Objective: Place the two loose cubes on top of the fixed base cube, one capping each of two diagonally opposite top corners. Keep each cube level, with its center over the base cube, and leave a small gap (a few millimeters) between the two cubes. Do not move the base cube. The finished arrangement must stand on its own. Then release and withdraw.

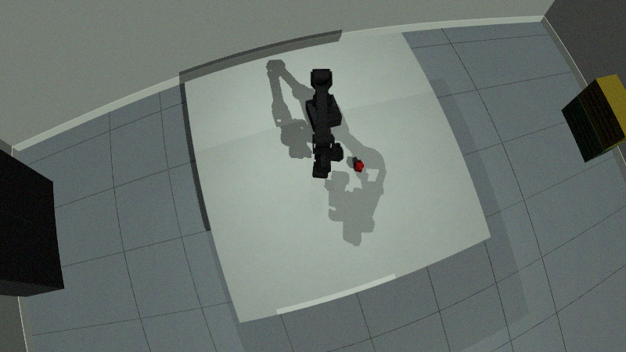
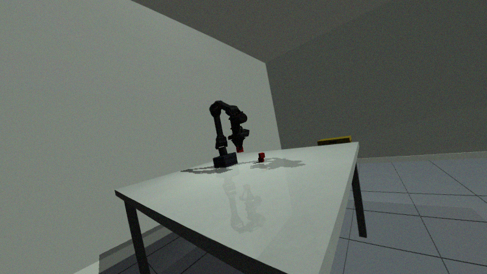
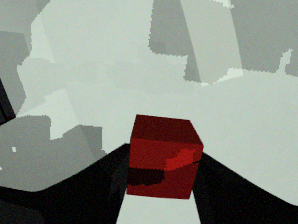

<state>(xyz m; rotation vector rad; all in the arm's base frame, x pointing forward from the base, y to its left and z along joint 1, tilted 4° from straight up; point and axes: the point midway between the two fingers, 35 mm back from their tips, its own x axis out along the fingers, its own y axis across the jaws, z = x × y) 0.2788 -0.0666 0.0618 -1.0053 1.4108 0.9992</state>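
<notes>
Now: gripper tip 30 mm short of the red cube, 170 mm to the right of it and 80 mm above it.
</notes>
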